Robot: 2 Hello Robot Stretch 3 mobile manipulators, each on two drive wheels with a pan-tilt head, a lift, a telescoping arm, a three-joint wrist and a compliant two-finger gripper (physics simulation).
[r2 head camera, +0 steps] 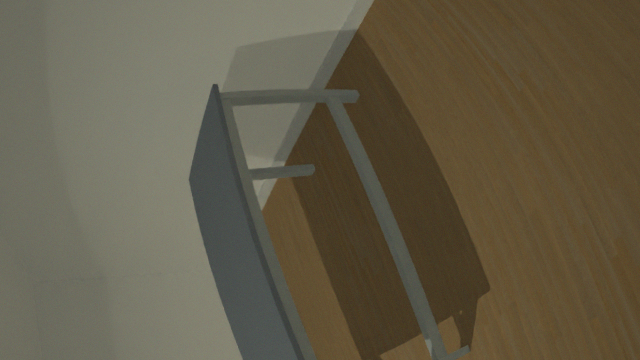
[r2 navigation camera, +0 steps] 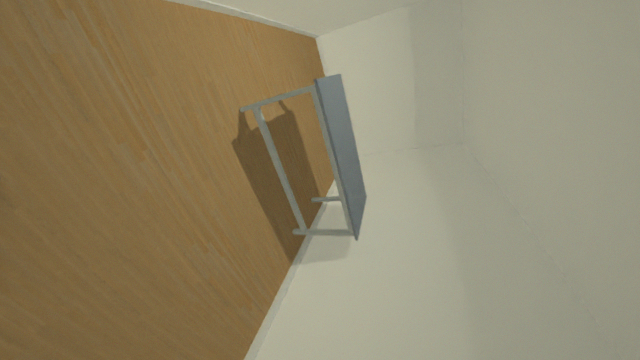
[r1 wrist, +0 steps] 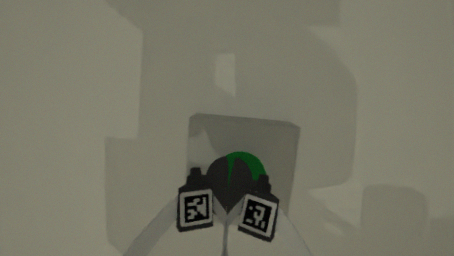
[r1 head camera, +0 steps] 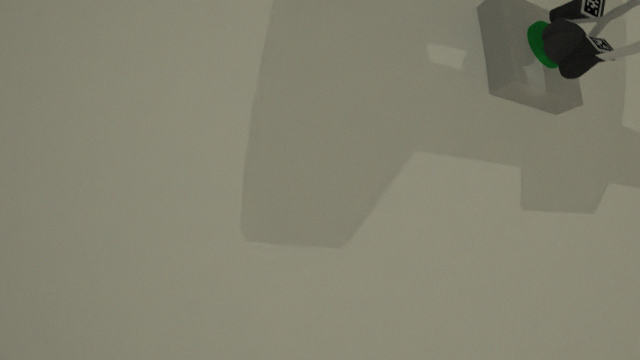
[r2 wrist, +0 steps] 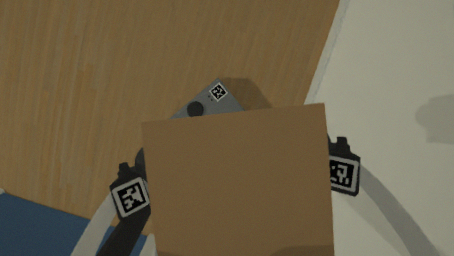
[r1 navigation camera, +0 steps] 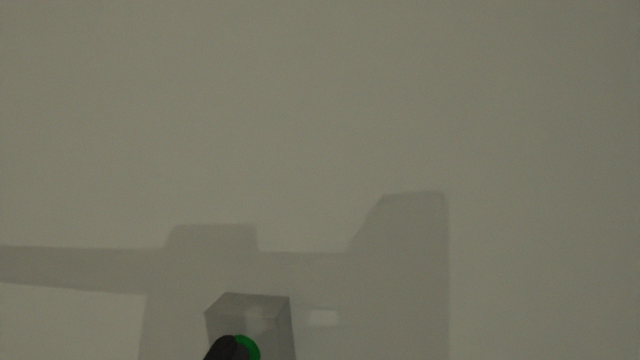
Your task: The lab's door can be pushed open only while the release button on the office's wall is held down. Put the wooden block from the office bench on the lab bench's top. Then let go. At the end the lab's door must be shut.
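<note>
My r1 gripper [r1 head camera: 564, 41] [r1 navigation camera: 227, 349] [r1 wrist: 229, 182] is shut and empty, with its fingertips against the green release button [r1 head camera: 535, 40] [r1 navigation camera: 253, 347] [r1 wrist: 256, 166] on its grey wall box [r1 head camera: 507, 65] [r1 navigation camera: 283, 325] [r1 wrist: 282, 142]. How deep the button sits is hidden. My r2 gripper [r2 wrist: 235, 152] is shut on the wooden block [r2 wrist: 240, 190], a finger on each side, above the floor. A bench [r2 head camera: 225, 225] [r2 navigation camera: 342, 135] with a blue-grey top and grey legs stands by a wall; which room's bench it is I cannot tell. I cannot make out the lab's door.
The r2 base [r2 wrist: 231, 103] shows partly behind the block. A pale wall [r2 wrist: 400, 60] with a skirting runs at the right of the r2 wrist view. A blue surface [r2 wrist: 40, 225] shows at its lower left. Walls meet in a corner behind the bench.
</note>
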